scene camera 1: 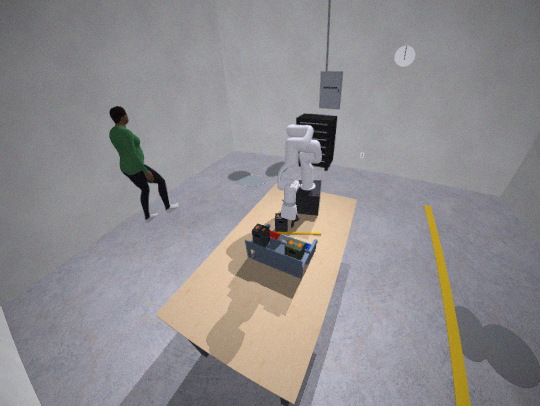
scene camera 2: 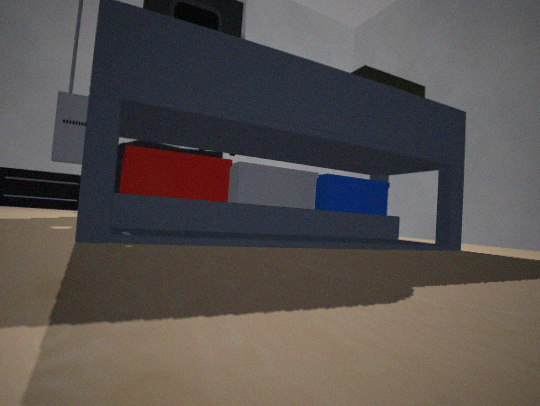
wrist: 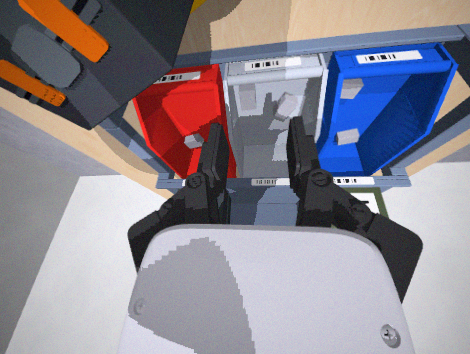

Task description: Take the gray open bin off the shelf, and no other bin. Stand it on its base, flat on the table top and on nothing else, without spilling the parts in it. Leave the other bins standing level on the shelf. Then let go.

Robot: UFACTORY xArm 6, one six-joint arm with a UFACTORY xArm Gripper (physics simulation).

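Pixels of known places: gripper, fingertip midpoint: [scene camera 1: 288, 225] [wrist: 256, 134]; arm's base, origin of the base link: [scene camera 1: 307, 186].
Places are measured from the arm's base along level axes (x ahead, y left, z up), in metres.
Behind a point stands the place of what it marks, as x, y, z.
Observation:
The gray open bin [scene camera 2: 276, 186] @[0.643, 0.036, -0.122] [wrist: 282, 74] @[0.475, 0.050, -0.140] stands level on the lower tier of the blue-gray shelf [scene camera 1: 274, 259] @[0.678, 0.020, -0.174] [scene camera 2: 270, 90] @[0.735, -0.024, -0.055] [wrist: 400, 39] @[0.469, 0.159, -0.164], between the red bin [scene camera 2: 175, 172] @[0.645, -0.077, -0.120] [wrist: 192, 107] @[0.534, -0.073, -0.172] and the blue bin [scene camera 2: 352, 194] @[0.649, 0.142, -0.121] [wrist: 385, 110] @[0.563, 0.201, -0.166]. Small gray parts lie in the gray bin. My gripper [scene camera 1: 294, 223] @[0.460, 0.024, -0.057] [wrist: 256, 134] @[0.460, 0.024, -0.057] is partly open with nothing between its fingers. In the wrist view its fingertips overlap the gray bin's left and right side walls, one near the red bin and one near the blue bin. Their height above the rims is hard to tell.
A black toolbox [scene camera 1: 260, 234] @[0.692, -0.057, 0.032] and a green toolbox [scene camera 1: 295, 248] @[0.695, 0.168, 0.017] sit on the shelf's upper part. Another black case [scene camera 1: 281, 222] @[0.422, -0.048, -0.082] stands on the wooden table [scene camera 1: 235, 300] @[1.030, -0.045, -0.181] behind the shelf, near a yellow bar [scene camera 1: 302, 233] @[0.375, 0.099, -0.174]. A dark case with orange latches [wrist: 145, 55] @[0.395, -0.020, -0.051] shows close by at upper left.

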